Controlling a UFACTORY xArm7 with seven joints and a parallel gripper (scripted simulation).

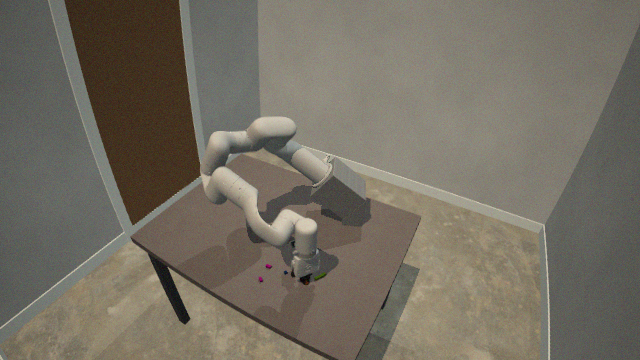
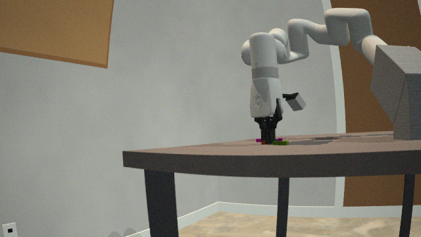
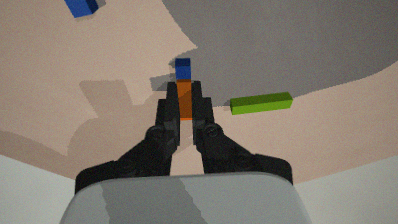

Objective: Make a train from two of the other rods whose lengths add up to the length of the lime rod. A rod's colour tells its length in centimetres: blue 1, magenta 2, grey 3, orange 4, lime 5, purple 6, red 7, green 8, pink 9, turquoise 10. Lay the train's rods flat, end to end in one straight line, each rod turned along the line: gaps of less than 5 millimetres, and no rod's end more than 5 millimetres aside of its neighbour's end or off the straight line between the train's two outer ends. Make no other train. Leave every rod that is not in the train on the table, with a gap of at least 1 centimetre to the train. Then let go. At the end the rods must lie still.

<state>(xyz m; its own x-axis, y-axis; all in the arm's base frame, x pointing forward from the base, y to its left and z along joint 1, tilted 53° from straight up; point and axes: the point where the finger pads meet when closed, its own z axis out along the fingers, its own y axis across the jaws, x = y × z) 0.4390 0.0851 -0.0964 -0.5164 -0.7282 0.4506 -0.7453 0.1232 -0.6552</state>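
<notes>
Right now the orange rod is 20 mm below my hand. Also, from my hand: lime rod 50 mm behind, 40 mm to the left, 20 mm below.
</notes>
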